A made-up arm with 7 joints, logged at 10 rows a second.
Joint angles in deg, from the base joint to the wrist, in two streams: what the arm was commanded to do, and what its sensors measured. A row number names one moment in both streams.
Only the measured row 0 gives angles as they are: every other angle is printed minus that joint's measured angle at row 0.
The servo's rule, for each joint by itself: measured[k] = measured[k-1] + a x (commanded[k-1-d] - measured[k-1]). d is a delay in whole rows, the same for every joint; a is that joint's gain. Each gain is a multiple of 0.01, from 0.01 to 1. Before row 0 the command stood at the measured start. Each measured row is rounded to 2 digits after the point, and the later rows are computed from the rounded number. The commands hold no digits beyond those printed.
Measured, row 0:
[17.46, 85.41, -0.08, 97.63, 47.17, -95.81, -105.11]
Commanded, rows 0 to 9:
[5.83, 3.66, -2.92, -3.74, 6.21, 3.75, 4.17]
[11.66, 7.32, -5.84, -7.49, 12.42, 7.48, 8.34]
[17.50, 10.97, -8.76, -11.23, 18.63, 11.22, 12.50]
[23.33, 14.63, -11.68, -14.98, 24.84, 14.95, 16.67]
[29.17, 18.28, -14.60, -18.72, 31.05, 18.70, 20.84]
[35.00, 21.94, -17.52, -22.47, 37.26, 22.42, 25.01]
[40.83, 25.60, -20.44, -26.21, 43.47, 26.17, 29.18]
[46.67, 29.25, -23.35, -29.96, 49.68, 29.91, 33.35]
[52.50, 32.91, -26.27, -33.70, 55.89, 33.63, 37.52]
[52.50, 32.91, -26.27, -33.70, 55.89, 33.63, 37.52]
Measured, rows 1 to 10:
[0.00, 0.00, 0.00, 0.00, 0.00, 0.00, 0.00]
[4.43, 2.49, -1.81, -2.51, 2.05, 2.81, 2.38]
[9.92, 5.77, -4.31, -5.85, 5.47, 6.31, 5.78]
[15.68, 9.31, -7.07, -9.45, 9.81, 9.99, 9.61]
[21.49, 12.93, -9.93, -13.16, 14.77, 13.71, 13.63]
[27.33, 16.57, -12.83, -16.89, 20.14, 17.45, 17.74]
[33.16, 20.22, -15.74, -20.63, 25.79, 21.18, 21.88]
[38.99, 23.88, -18.65, -24.37, 31.62, 24.92, 26.04]
[44.83, 27.53, -21.56, -28.12, 37.58, 28.66, 30.21]
[50.66, 31.19, -24.48, -31.86, 43.62, 32.39, 34.38]
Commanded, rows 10 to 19:
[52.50, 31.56, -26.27, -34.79, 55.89, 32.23, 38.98]
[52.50, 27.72, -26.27, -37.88, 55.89, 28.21, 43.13]
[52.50, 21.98, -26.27, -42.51, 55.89, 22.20, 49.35]
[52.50, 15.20, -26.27, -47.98, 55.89, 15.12, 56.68]
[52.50, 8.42, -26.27, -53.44, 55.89, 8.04, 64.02]
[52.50, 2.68, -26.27, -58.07, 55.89, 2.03, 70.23]
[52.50, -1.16, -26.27, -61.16, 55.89, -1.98, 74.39]
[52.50, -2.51, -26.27, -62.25, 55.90, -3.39, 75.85]
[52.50, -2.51, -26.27, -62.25, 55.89, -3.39, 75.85]
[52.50, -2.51, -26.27, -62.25, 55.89, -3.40, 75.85]
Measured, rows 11 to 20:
[52.06, 32.36, -25.59, -33.09, 47.67, 33.32, 36.17]
[52.39, 31.82, -26.01, -34.23, 50.38, 32.50, 37.77]
[52.47, 29.03, -26.17, -36.68, 52.20, 29.28, 40.83]
[52.49, 24.24, -26.23, -40.59, 53.42, 23.97, 45.69]
[52.50, 18.09, -26.25, -45.54, 54.24, 17.33, 51.95]
[52.50, 11.51, -26.26, -50.83, 54.78, 10.36, 58.83]
[52.50, 5.51, -26.27, -55.68, 55.15, 4.11, 65.33]
[52.50, 0.97, -26.27, -59.35, 55.39, -0.46, 70.49]
[52.50, -1.40, -26.27, -61.29, 55.56, -2.66, 73.55]
[52.50, -2.15, -26.27, -61.93, 55.67, -3.21, 74.86]

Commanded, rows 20 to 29:
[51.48, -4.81, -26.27, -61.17, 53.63, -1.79, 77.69]
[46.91, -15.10, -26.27, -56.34, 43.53, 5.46, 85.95]
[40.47, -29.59, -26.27, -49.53, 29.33, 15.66, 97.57]
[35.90, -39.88, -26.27, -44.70, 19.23, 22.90, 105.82]
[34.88, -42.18, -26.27, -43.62, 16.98, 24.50, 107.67]
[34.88, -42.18, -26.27, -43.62, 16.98, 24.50, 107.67]
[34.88, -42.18, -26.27, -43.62, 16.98, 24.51, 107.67]
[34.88, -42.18, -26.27, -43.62, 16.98, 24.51, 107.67]
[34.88, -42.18, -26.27, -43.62, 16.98, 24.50, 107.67]
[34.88, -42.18, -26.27, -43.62, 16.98, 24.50, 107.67]
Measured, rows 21 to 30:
[52.50, -2.39, -26.27, -62.14, 55.74, -3.35, 75.42]
[51.72, -4.04, -26.27, -61.49, 55.04, -2.18, 76.71]
[48.06, -11.56, -26.27, -58.04, 51.24, 3.55, 81.98]
[42.29, -23.82, -26.27, -52.34, 44.01, 12.63, 90.87]
[37.43, -34.74, -26.27, -47.22, 35.83, 20.33, 99.39]
[35.49, -39.80, -26.27, -44.81, 29.61, 23.46, 104.11]
[35.03, -41.42, -26.27, -44.01, 25.44, 24.24, 106.14]
[34.92, -41.94, -26.27, -43.75, 22.65, 24.44, 107.01]
[34.89, -42.10, -26.27, -43.66, 20.78, 24.49, 107.39]
[34.88, -42.15, -26.27, -43.63, 19.53, 24.50, 107.55]

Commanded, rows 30 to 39:
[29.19, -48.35, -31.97, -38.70, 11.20, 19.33, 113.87]
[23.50, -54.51, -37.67, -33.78, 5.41, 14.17, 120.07]
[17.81, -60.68, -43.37, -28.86, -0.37, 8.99, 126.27]
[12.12, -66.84, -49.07, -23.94, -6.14, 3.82, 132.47]
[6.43, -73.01, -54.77, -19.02, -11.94, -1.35, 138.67]
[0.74, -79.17, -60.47, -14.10, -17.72, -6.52, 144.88]
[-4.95, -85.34, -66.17, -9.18, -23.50, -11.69, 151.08]
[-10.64, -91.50, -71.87, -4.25, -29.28, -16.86, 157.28]
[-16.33, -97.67, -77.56, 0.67, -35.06, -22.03, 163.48]
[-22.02, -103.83, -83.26, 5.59, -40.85, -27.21, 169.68]
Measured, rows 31 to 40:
[34.88, -42.17, -26.27, -43.62, 18.69, 24.50, 107.62]
[30.56, -46.37, -29.80, -40.32, 16.22, 20.62, 111.18]
[25.19, -51.91, -34.68, -35.94, 12.65, 15.78, 116.25]
[19.58, -57.87, -40.07, -31.20, 8.35, 10.69, 121.96]
[13.91, -63.97, -45.65, -26.34, 3.57, 5.54, 127.95]
[8.23, -70.12, -51.30, -21.44, -1.55, 0.37, 134.06]
[2.54, -76.27, -56.99, -16.52, -6.89, -4.80, 140.23]
[-3.15, -82.44, -62.68, -11.60, -12.37, -9.97, 146.41]
[-8.84, -88.60, -68.38, -6.68, -17.95, -15.14, 152.61]
[-14.53, -94.77, -74.07, -1.76, -23.60, -20.31, 158.81]

